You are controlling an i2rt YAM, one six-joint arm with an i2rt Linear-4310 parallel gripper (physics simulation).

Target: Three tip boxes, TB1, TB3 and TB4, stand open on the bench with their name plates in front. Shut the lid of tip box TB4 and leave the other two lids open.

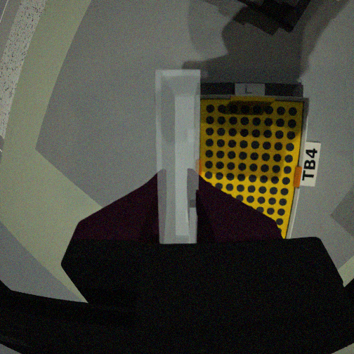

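Tip box TB4 point(250, 161) is right of centre, with a yellow rack full of dark round holes and an orange tab on its right side. Its name plate point(310, 164) lies along that side. Its translucent lid point(182, 120) stands open at the box's left edge and shows as a narrow pale strip. My gripper point(176, 177) is shut on the lid, with the strip running between its dark maroon fingers. The gripper hides the near end of the lid and part of the box's lower edge. TB1 and TB3 do not show.
A black bar point(280, 90) with a grey plate marked L point(249, 90) lies along the box's far edge. A dark structure point(285, 17) and its shadow are at the top right. A pale green band point(25, 172) runs along the left.
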